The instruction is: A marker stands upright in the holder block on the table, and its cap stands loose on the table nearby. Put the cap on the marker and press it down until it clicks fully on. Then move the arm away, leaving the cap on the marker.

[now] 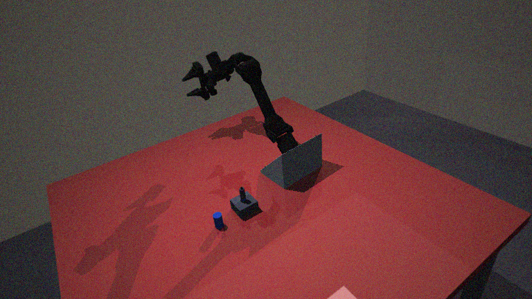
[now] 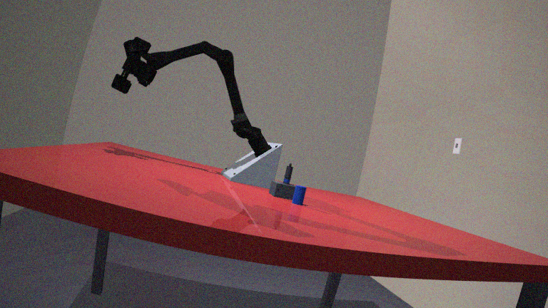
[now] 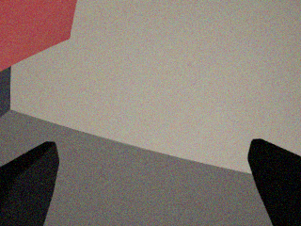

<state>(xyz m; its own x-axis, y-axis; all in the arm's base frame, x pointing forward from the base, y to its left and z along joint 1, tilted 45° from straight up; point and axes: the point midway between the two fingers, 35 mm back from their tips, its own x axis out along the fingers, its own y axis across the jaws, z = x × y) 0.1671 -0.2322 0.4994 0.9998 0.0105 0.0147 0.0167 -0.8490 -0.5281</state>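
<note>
Right now the blue marker cap is 140 mm ahead of my gripper tip, 590 mm to the left of it and 260 mm below it. Also, from my gripper tip: holder block: 30 mm ahead, 570 mm to the left, 270 mm below.
</note>
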